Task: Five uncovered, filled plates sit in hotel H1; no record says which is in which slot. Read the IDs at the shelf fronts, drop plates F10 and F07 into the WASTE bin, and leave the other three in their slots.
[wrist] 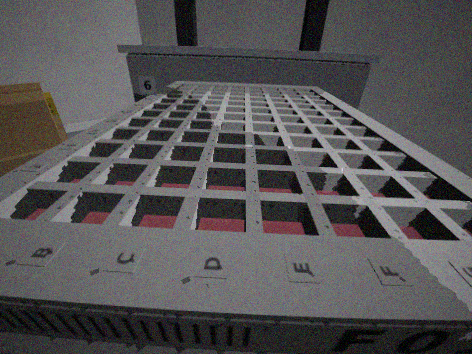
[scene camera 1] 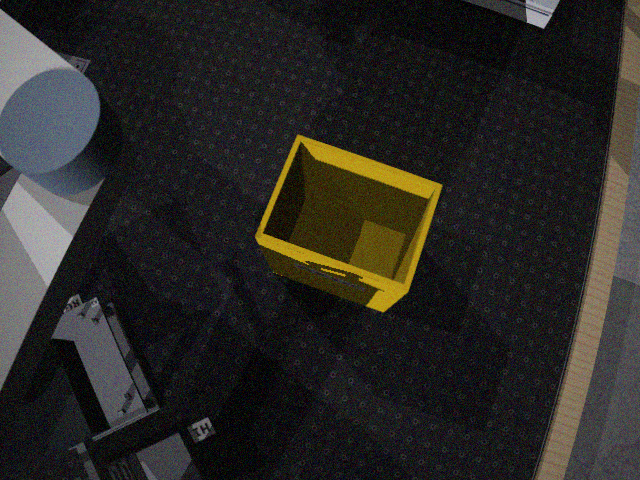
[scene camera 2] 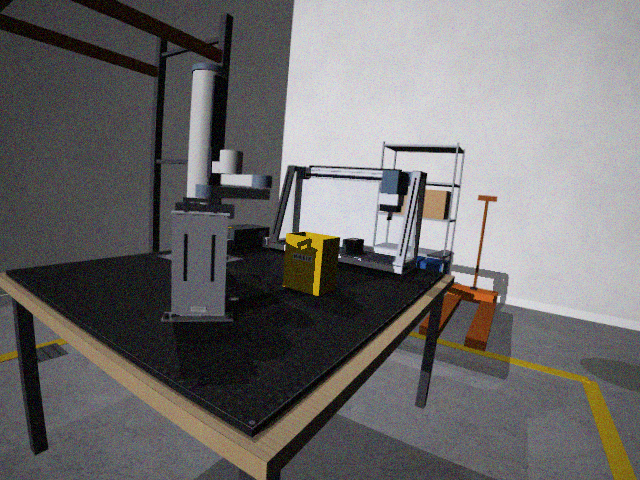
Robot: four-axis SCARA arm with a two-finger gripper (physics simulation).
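In the wrist view a grey uncovered plate fills the lower half, its wells red at the bottom. Column letters B to F show along its near edge; its front ID begins with F0 and is cut off at the right. My gripper's fingertips are hidden; the gripper is shut on this plate's sides. The lower plates are out of sight in the wrist view. The H1 tag is at lower left in scene camera 1, by a partly visible hotel under the dark arm. The yellow WASTE bin stands open-topped, with no plate visible inside.
A grey nest lies beside the arm, near H1. The robot's grey pedestal stands left of the bin. A gantry frame stands behind it. A grey unit marked 6 is behind the plate, and a cardboard box is at left.
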